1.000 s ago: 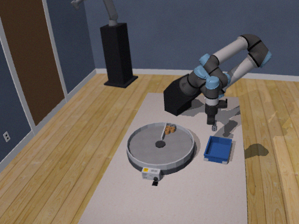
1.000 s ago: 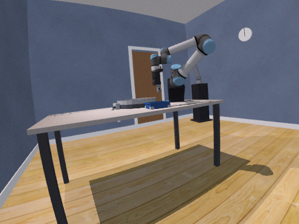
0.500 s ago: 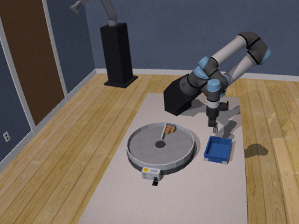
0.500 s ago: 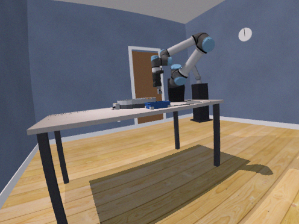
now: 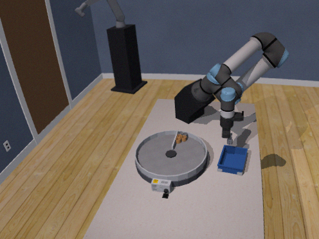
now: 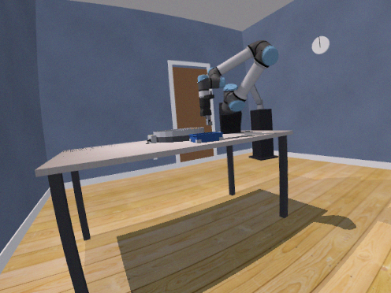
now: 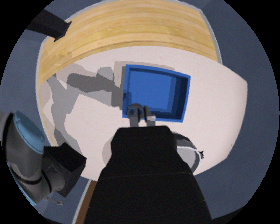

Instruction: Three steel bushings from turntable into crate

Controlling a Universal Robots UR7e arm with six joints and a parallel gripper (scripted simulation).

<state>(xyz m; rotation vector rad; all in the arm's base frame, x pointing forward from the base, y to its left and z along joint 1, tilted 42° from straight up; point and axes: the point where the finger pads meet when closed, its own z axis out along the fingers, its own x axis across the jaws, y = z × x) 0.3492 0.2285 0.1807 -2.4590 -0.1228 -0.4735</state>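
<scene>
Now: the blue crate 40 mm ahead of my hand, 40 mm to the left of it and 100 mm below it. Round my hand: round grey turntable 150 mm ahead, 310 mm to the right, 70 mm below.
</scene>
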